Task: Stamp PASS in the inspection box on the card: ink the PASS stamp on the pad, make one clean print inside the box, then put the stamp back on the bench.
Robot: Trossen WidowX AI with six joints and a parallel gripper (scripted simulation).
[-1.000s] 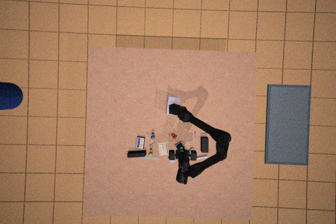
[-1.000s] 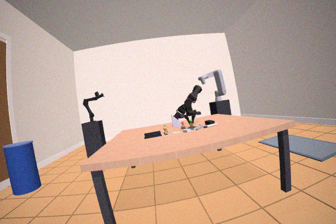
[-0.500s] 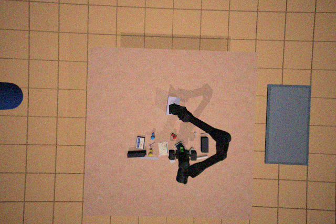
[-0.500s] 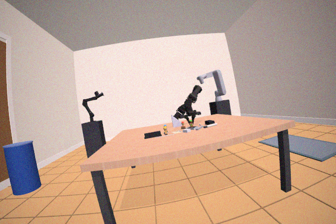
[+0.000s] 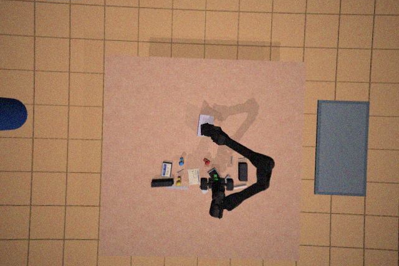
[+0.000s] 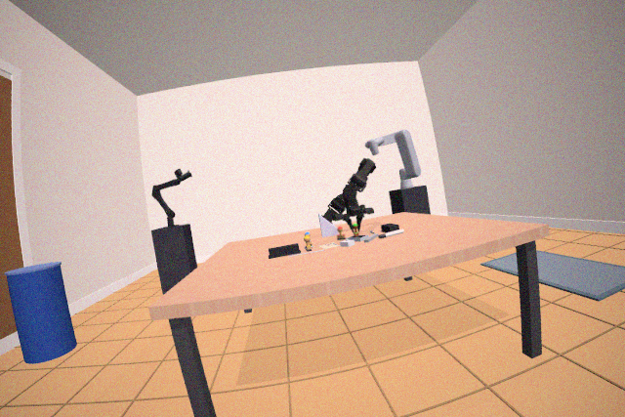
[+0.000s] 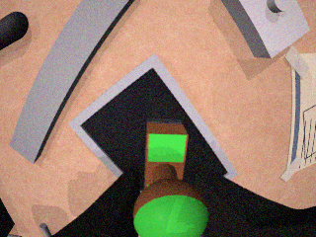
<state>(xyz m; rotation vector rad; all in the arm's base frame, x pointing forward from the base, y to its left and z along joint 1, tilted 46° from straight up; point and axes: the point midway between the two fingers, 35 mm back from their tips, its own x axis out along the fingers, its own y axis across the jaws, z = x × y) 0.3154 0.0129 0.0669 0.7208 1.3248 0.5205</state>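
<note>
The ink pad is 3 cm below my gripper tip. From my gripper tip the other things lie so: grey box 8 cm ahead, 7 cm to the right, 2 cm below; red stamp 10 cm behind, 5 cm to the right, 2 cm below; grey bar 5 cm to the left, 5 cm ahead, 3 cm below.
</note>
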